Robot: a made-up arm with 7 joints. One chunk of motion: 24 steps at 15 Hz.
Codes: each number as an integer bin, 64 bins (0 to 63) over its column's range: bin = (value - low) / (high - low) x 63, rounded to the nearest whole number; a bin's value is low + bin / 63 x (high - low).
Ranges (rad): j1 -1.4..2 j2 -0.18..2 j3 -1.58..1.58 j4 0..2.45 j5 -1.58..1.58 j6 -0.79..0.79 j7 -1.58..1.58
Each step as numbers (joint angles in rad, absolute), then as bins.
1 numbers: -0.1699 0.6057 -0.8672 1.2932 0.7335 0.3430 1.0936
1 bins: 23 23 14 33 46 45 53
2 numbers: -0.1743 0.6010 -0.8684 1.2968 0.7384 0.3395 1.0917
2 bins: 23 23 14 33 46 45 53
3 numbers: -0.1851 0.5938 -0.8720 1.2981 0.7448 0.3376 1.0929
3 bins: 23 22 14 33 46 45 53
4 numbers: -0.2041 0.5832 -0.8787 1.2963 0.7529 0.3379 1.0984
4 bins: 22 22 14 33 47 45 53
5 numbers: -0.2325 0.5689 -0.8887 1.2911 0.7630 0.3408 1.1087
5 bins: 22 22 14 33 47 45 54
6 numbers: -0.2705 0.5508 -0.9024 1.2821 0.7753 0.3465 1.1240
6 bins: 21 21 14 33 47 45 54
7 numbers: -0.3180 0.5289 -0.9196 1.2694 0.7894 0.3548 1.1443
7 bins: 20 20 13 33 47 46 54
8 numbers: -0.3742 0.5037 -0.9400 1.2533 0.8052 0.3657 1.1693
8 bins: 19 20 13 32 48 46 55
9 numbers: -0.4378 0.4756 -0.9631 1.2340 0.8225 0.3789 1.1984
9 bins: 18 19 12 32 48 47 55
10 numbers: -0.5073 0.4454 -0.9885 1.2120 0.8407 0.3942 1.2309
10 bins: 17 18 12 31 48 47 56
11 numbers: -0.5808 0.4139 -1.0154 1.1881 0.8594 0.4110 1.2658
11 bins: 15 17 11 31 49 48 57
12 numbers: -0.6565 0.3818 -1.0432 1.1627 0.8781 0.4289 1.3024
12 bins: 14 16 11 30 49 49 57
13 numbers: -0.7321 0.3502 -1.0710 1.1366 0.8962 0.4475 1.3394
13 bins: 12 15 10 29 49 49 58
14 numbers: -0.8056 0.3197 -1.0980 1.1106 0.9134 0.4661 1.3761
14 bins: 11 14 10 29 50 50 59
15 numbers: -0.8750 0.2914 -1.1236 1.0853 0.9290 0.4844 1.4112
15 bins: 10 14 9 28 50 51 60
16 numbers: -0.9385 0.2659 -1.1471 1.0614 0.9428 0.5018 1.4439
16 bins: 9 13 9 27 50 52 60
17 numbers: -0.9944 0.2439 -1.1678 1.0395 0.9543 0.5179 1.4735
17 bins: 8 12 8 27 51 52 61
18 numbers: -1.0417 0.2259 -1.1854 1.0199 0.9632 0.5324 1.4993
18 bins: 7 12 8 26 51 53 61
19 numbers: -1.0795 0.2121 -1.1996 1.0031 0.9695 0.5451 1.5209
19 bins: 6 11 8 26 51 53 62
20 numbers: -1.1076 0.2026 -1.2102 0.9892 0.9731 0.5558 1.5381
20 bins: 5 11 7 25 51 54 62
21 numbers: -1.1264 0.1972 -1.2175 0.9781 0.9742 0.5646 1.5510
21 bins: 5 11 7 25 51 54 62
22 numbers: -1.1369 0.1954 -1.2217 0.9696 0.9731 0.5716 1.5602
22 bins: 5 11 7 25 51 54 63
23 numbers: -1.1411 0.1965 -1.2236 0.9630 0.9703 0.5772 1.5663
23 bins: 5 11 7 25 51 55 63
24 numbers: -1.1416 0.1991 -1.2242 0.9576 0.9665 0.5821 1.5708
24 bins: 5 11 7 25 51 55 63
